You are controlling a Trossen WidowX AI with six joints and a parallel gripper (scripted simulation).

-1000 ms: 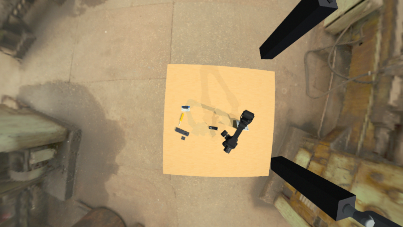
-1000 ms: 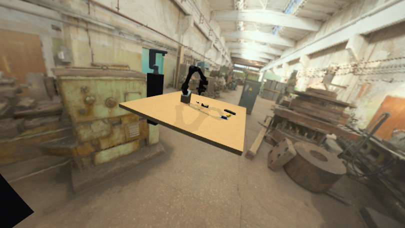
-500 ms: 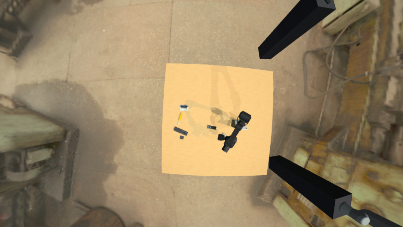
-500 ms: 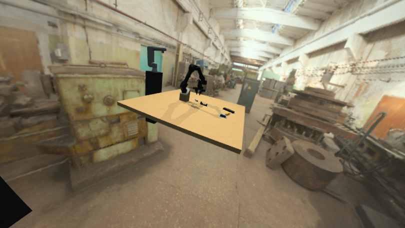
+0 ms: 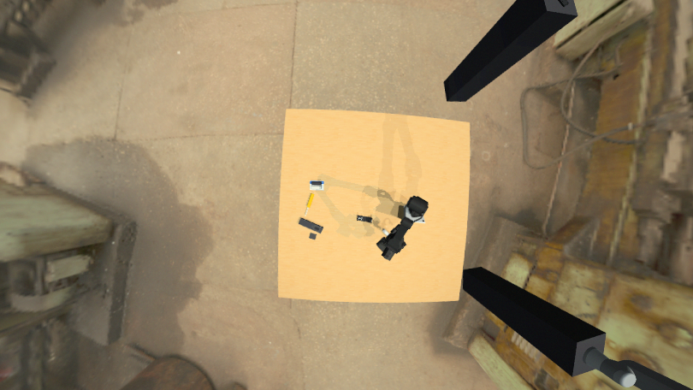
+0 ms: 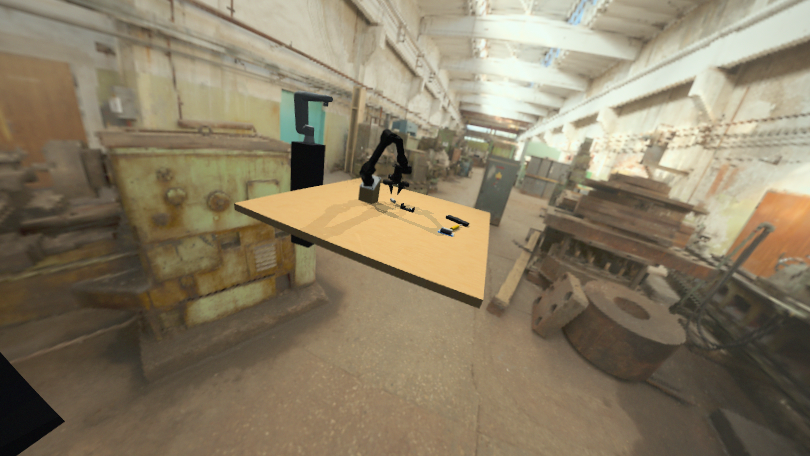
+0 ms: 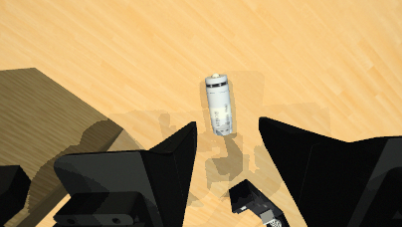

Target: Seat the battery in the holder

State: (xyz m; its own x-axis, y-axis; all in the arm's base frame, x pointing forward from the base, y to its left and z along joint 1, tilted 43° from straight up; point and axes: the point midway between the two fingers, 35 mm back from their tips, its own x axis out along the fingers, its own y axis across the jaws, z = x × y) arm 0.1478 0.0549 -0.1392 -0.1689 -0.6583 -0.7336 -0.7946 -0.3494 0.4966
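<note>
Right now my gripper tip is 50 mm above the battery. The rest, counted from my gripper tip: yellow screwdriver 490 mm ahead, 220 mm to the right, 50 mm below; then black battery door 480 mm ahead, 60 mm below, 20 mm to the right; then black remote control 490 mm ahead, 90 mm to the right, 40 mm below.
</note>
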